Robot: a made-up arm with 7 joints. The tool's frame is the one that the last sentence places.
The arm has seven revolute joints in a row. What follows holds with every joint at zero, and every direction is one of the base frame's.
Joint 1 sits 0.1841 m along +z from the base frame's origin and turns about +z.
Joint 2 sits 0.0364 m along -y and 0.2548 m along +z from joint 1 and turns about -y.
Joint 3 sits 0.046 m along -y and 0.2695 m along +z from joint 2 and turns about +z.
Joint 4 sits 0.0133 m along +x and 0.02 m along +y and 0.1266 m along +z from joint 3 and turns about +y.
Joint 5 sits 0.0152 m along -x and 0.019 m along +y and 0.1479 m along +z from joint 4 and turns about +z.
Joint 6 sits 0.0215 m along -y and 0.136 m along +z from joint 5 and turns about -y.
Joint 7 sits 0.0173 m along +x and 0.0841 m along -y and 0.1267 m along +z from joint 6 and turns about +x.
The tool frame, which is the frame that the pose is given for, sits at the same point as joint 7; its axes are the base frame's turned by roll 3.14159, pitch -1.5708 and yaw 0 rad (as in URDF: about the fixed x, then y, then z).
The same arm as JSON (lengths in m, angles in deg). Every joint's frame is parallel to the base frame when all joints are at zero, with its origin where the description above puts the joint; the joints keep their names.
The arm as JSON. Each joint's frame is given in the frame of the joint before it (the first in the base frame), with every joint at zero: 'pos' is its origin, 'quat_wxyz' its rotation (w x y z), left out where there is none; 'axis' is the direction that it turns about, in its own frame. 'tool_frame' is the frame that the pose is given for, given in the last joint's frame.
{"length_unit": "m", "angle_unit": "deg", "joints": [{"joint": "joint 1", "pos": [0.0, 0.0, 0.1841], "axis": "+z"}, {"joint": "joint 2", "pos": [0.0, -0.0364, 0.2548], "axis": "-y"}, {"joint": "joint 3", "pos": [0.0, -0.046, 0.2695], "axis": "+z"}, {"joint": "joint 4", "pos": [0.0133, 0.02, 0.1266], "axis": "+y"}, {"joint": "joint 5", "pos": [-0.0152, 0.019, 0.1479], "axis": "+z"}, {"joint": "joint 6", "pos": [0.0, -0.0215, 0.136], "axis": "-y"}, {"joint": "joint 7", "pos": [0.0173, -0.0841, 0.1267], "axis": "+x"}], "tool_frame": {"pos": [0.0, 0.0, 0.0], "quat_wxyz": [0.0, 0.707105, -0.000002, 0.707108]}}
